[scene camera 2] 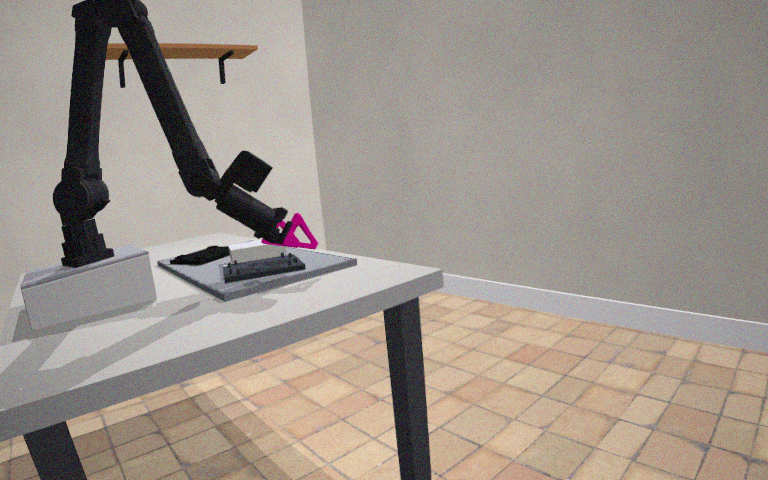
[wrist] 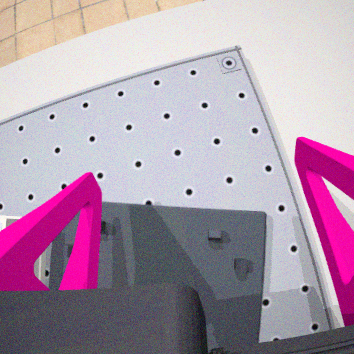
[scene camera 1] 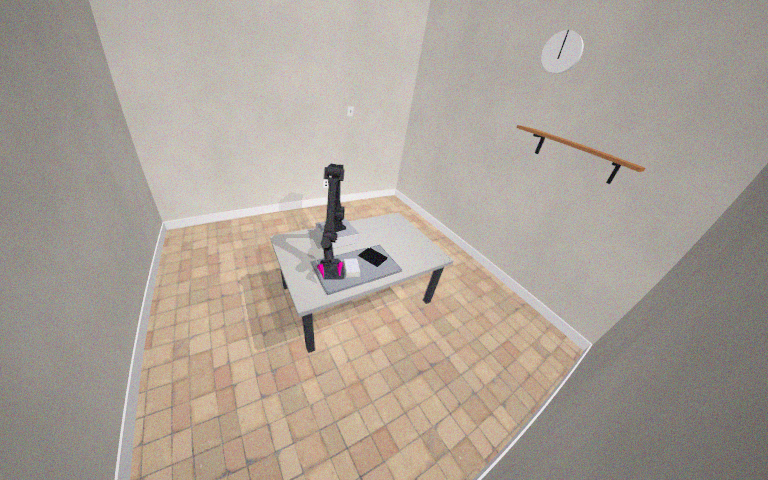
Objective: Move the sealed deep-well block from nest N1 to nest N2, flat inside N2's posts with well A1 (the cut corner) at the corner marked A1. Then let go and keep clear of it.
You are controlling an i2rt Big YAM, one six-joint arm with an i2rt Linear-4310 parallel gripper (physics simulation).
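Places are measured from the arm's base along level axes (x back, y up, z left), in metres.
Where they show: gripper, between the fingertips: [scene camera 2: 307, 245] [wrist: 193, 165] [scene camera 1: 331, 276]; arm's base, origin of its link: [scene camera 2: 87, 260] [scene camera 1: 336, 228].
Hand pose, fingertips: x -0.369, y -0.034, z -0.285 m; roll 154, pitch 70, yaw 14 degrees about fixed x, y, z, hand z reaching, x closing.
Note:
Things, the pixels of their top centre, and the offset from my fingertips. "spot": a spot on its surface instead. Level surfaces: height alone.
- dark grey nest plate, centre of its top: [scene camera 2: 261, 260] [scene camera 1: 333, 267] dx +0.074, dy -0.018, dz +0.067 m
- white block, centre of its top: [scene camera 2: 255, 243] [scene camera 1: 352, 265] dx +0.014, dy +0.002, dz +0.161 m
- black flat piece, a spot on its surface: [scene camera 2: 201, 255] [scene camera 1: 369, 254] spot: dx +0.059, dy -0.029, dz +0.348 m
- grey perforated board, centre of its top: [scene camera 2: 241, 260] [scene camera 1: 357, 265] dx +0.026, dy -0.039, dz +0.214 m
- table, height of its surface: dy -0.053 m
My gripper [scene camera 1: 331, 268] [scene camera 2: 292, 241] [wrist: 193, 165], with magenta fingers, is open and empty. It is low over the dark grey nest plate [scene camera 1: 334, 275] [scene camera 2: 263, 268] [wrist: 175, 235], whose small posts show beneath and between the fingers in the wrist view. The white block [scene camera 1: 351, 264] [scene camera 2: 246, 256] is beside that plate, on the side of the black piece, and outside the fingers. In the wrist view it is mostly hidden behind the left finger. Its cut corner, its seat and the nest labels cannot be made out.
A black flat piece [scene camera 1: 372, 256] [scene camera 2: 201, 255] lies beyond the block on the grey perforated board [scene camera 1: 370, 277] [scene camera 2: 334, 262] [wrist: 150, 105]. The board lies on the table [scene camera 1: 416, 243] [scene camera 2: 396, 277] [wrist: 300, 45]. The arm's pale base box [scene camera 2: 93, 294] stands behind.

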